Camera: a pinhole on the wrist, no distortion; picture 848 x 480 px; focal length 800.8 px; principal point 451.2 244.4 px. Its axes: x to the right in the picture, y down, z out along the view. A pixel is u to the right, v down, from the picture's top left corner.
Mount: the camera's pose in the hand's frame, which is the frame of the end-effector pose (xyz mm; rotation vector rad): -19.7 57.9 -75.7 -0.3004 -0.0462 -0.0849
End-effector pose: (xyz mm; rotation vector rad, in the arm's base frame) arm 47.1 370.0 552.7 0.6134 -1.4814 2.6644
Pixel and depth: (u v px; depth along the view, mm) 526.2 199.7 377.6
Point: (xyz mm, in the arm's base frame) 108.8 48.5 570.9
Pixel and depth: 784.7 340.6 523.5
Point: -44.5 -143.7 606.2
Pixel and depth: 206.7 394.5 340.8
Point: 189.1 81.4 427.9
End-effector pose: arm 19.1 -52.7 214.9 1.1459 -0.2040 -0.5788
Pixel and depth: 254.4 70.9 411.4
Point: -213.7 -217.1 466.3
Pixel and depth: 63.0 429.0 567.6
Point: -290.8 -115.5 761.0
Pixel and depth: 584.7 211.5 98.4
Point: 31.2 -41.8 298.1
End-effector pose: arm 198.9 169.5 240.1 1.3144 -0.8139 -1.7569
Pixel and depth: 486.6 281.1 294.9
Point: 38.7 113.4 433.0
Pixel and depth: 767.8 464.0 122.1
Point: 187.4 87.0 339.7
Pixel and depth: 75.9 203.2 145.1
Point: 175.6 204.0 383.0
